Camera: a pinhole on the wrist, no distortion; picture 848 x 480 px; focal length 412.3 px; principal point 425.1 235.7 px. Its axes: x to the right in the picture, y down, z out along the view. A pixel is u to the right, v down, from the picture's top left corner.
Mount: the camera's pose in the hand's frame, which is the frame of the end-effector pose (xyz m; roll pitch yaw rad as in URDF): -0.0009 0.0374 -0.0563 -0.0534 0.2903 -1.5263
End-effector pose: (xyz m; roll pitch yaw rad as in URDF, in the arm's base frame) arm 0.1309 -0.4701 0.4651 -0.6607 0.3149 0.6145
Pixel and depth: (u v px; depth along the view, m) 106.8 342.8 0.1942
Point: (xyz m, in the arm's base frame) 0.0694 -0.2613 0.5001
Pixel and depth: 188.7 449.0 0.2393
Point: 0.1360 -0.2074 0.5152
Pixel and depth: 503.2 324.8 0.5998
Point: 0.3340 -0.1931 0.9070
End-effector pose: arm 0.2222 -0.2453 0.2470 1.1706 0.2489 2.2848
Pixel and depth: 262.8 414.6 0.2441
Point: 0.2448 -0.0307 0.3529
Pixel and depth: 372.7 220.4 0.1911
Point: 0.3020 -0.1527 0.3021
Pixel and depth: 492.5 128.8 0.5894
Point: 0.7033 0.0229 0.2523
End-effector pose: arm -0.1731 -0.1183 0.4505 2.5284 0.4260 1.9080
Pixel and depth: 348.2 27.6 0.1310
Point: -0.0896 -0.1696 0.4262
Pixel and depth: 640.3 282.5 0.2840
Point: -0.2047 -0.1825 0.2037
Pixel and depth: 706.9 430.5 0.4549
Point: -0.3285 -0.1198 -0.0605
